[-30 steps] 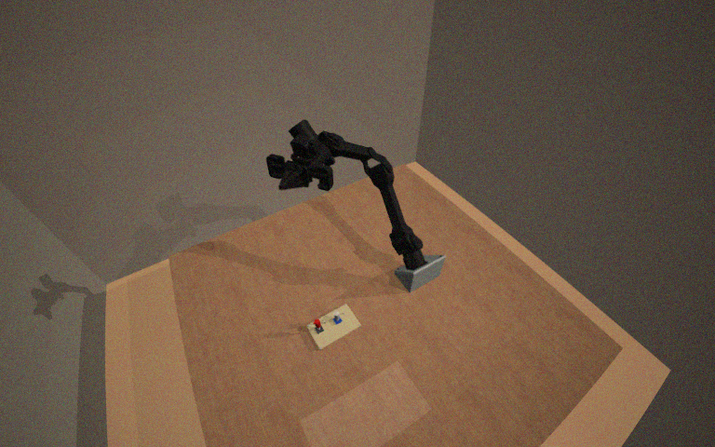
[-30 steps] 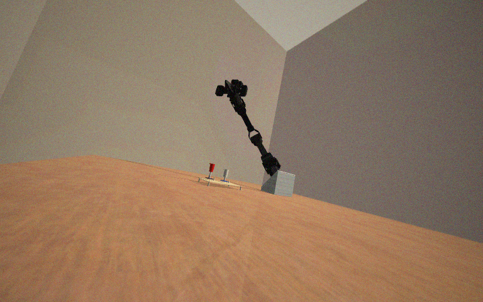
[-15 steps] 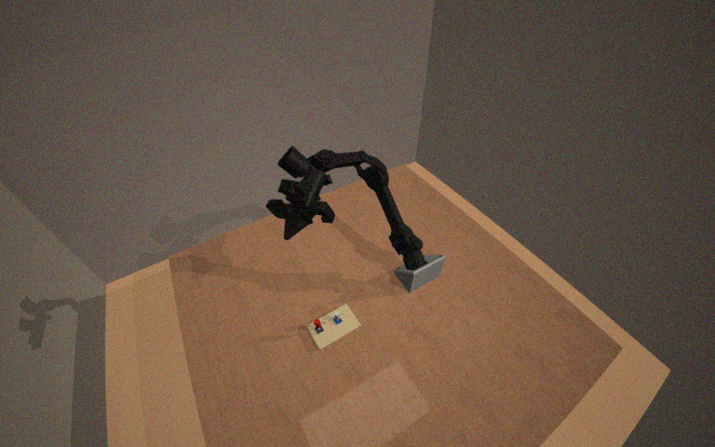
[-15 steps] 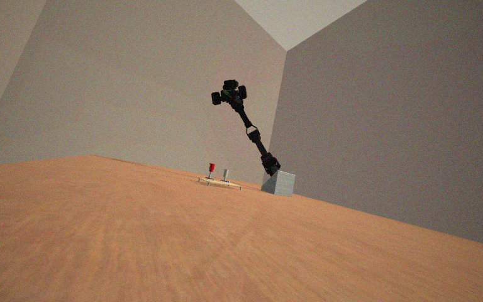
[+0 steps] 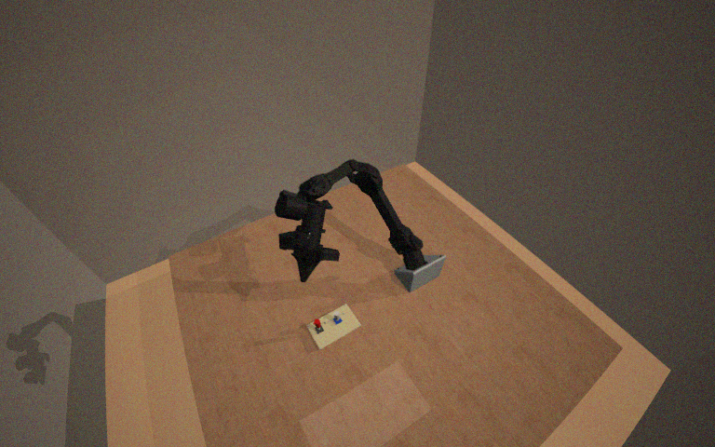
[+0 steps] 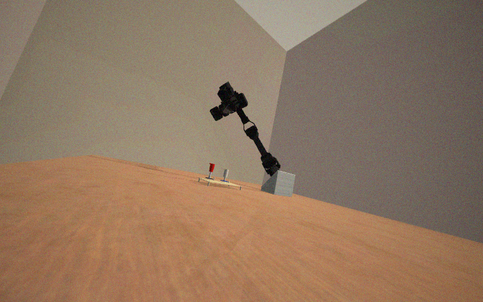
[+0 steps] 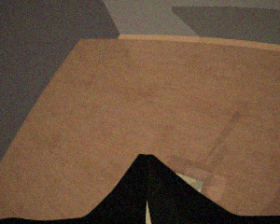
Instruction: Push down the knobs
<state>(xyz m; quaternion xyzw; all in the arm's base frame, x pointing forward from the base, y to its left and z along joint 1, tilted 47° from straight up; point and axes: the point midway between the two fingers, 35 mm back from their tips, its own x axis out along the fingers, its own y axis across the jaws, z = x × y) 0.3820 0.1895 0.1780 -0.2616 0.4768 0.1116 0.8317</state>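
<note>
My gripper tip is 8 cm past the grey knob, 1 cm to the right of it and 25 cm above it. Also, from my gripper tip: red knob 1 cm behind, 1 cm to the left, 24 cm below.
</note>
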